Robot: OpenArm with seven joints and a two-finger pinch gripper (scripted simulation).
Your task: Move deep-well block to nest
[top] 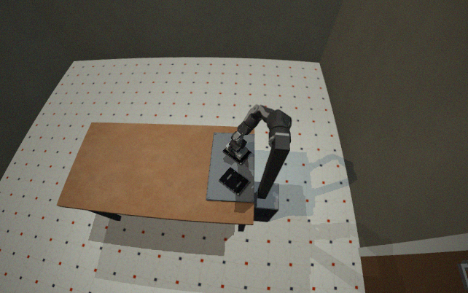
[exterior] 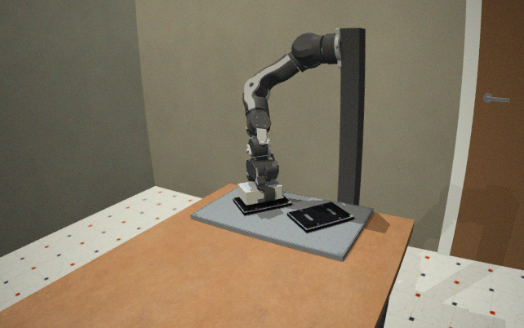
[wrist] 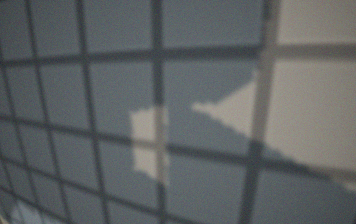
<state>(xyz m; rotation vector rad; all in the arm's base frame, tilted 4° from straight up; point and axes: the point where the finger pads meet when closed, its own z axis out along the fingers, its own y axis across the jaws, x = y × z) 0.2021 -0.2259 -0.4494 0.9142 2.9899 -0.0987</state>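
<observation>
Now: hand 2 cm below the deep-well block. From my hand the other things lie so: plate nest N1 (21 cm to the left, 2 cm below); then A1 label (4 cm behind, 30 cm to the left, 2 cm below); then plate nest N2 (2 cm below).
</observation>
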